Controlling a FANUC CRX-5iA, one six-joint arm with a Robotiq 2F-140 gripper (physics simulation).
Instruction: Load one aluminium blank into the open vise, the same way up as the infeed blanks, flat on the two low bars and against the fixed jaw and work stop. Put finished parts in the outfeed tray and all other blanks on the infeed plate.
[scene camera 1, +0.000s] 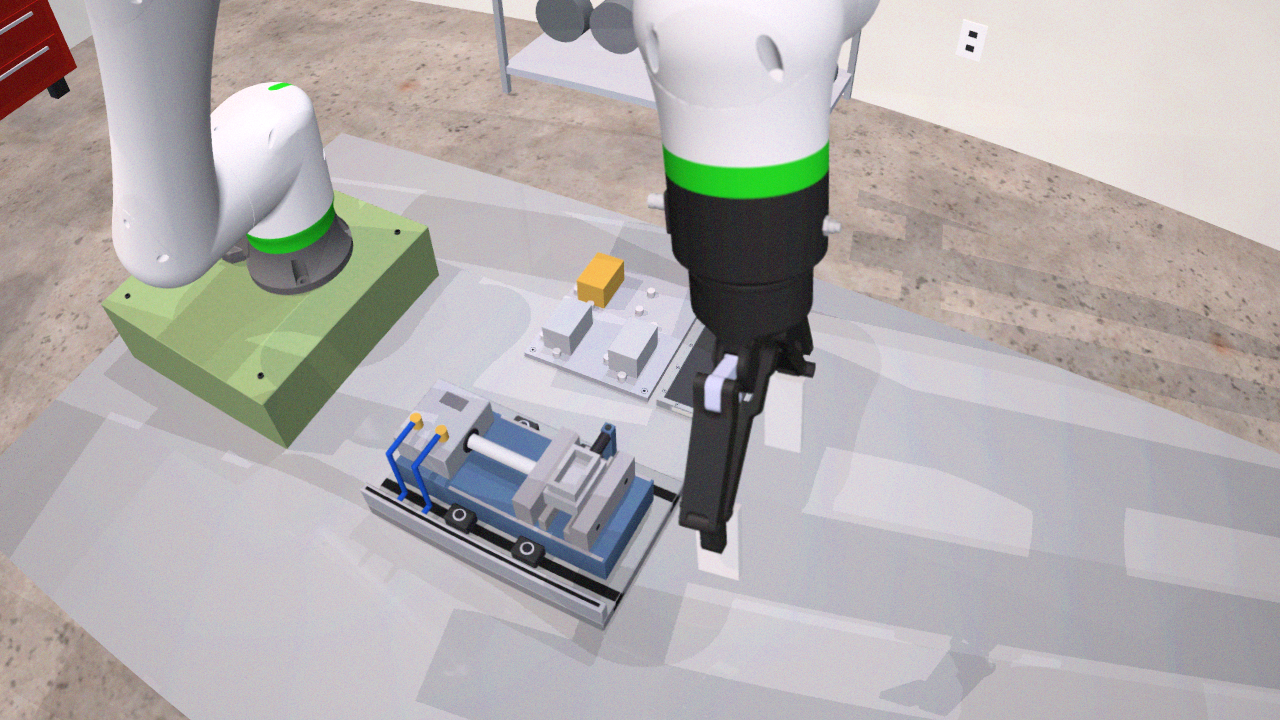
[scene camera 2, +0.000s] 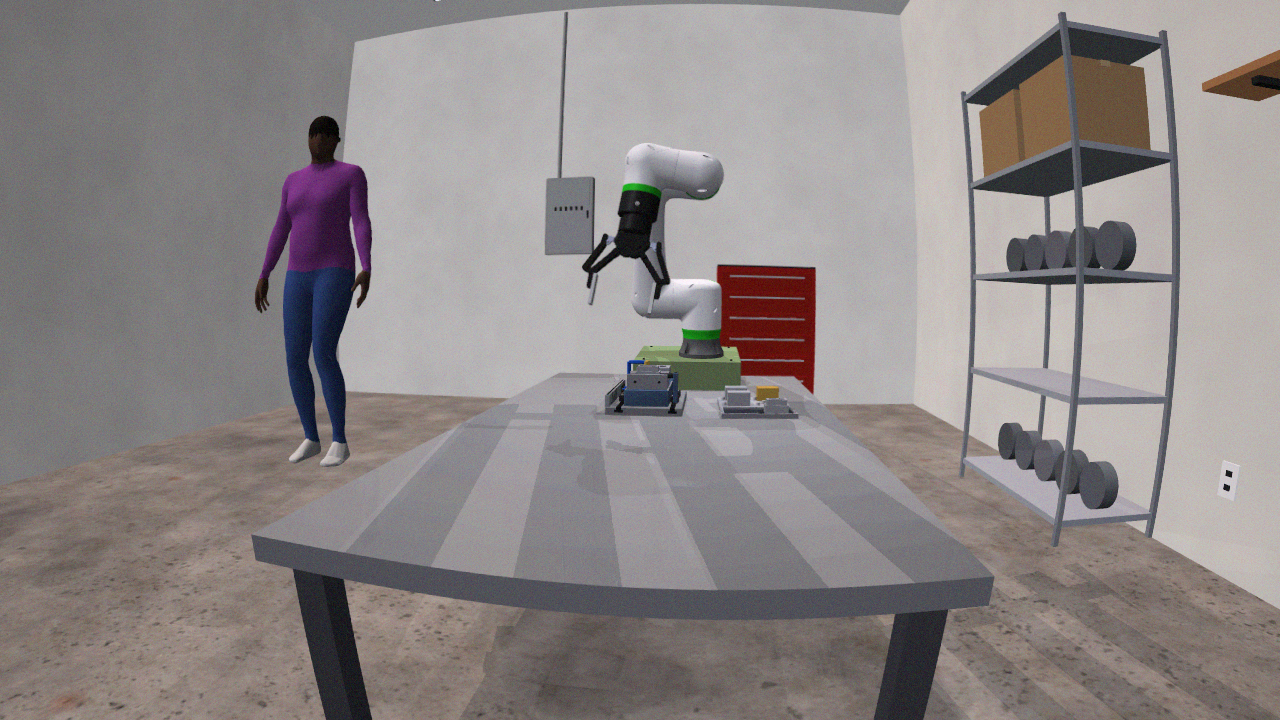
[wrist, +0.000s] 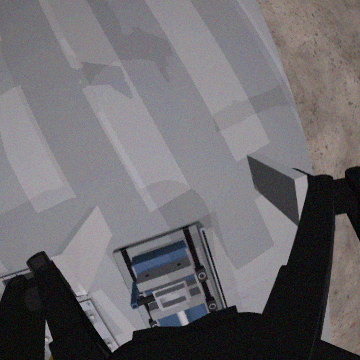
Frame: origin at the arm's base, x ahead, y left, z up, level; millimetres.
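Where they show: gripper, between the fingertips: (scene camera 1: 754, 504) (scene camera 2: 619, 308) (wrist: 175, 196); arm's base, origin of its link: (scene camera 1: 300, 254) (scene camera 2: 701, 355).
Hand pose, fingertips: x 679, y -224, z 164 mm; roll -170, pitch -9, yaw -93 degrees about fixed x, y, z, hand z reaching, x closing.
Observation:
Each offset is from my fingertips to the top centre of the thing. "spot": to the spot under its first point.
The blue and grey vise @[61 mm left, 259 mm back, 163 mm down] (scene camera 1: 501, 510) (scene camera 2: 650, 395) (wrist: 160, 260) holds a grey part with a rectangular pocket @[61 mm left, 189 mm back, 147 mm down] (scene camera 1: 562, 493) between its jaws. Whether the jaws touch it is unclear. Two plain grey aluminium blanks @[301 mm left, 320 mm back, 218 mm down] (scene camera 1: 566, 328) @[299 mm left, 230 mm back, 218 mm down] (scene camera 1: 631, 350) sit on the infeed plate @[spot: 258 mm left, 275 mm back, 254 mm down] (scene camera 1: 586, 369); an orange block @[391 mm left, 315 mm back, 218 mm down] (scene camera 1: 600, 281) (scene camera 2: 767, 392) sits at its back. The outfeed tray (scene camera 1: 675, 409) (scene camera 2: 759, 415) is partly hidden behind the gripper in scene camera 1; a grey part @[383 mm left, 121 mm back, 221 mm down] (scene camera 2: 776, 405) shows on it in scene camera 2. My gripper (scene camera 1: 751, 479) (scene camera 2: 625, 293) (wrist: 175, 196) is wide open and empty, high above the table beyond the vise's jaw end.
Two blue hoses @[spot: 3 mm left, 338 mm back, 168 mm down] (scene camera 1: 420, 474) rise at the vise's base-side end. The green robot pedestal (scene camera 1: 358, 331) (scene camera 2: 720, 372) stands behind the vise. A person (scene camera 2: 324, 219) stands left of the table (scene camera 2: 626, 591). A shelf rack (scene camera 2: 1077, 358) and a red cabinet (scene camera 2: 766, 304) stand farther off.

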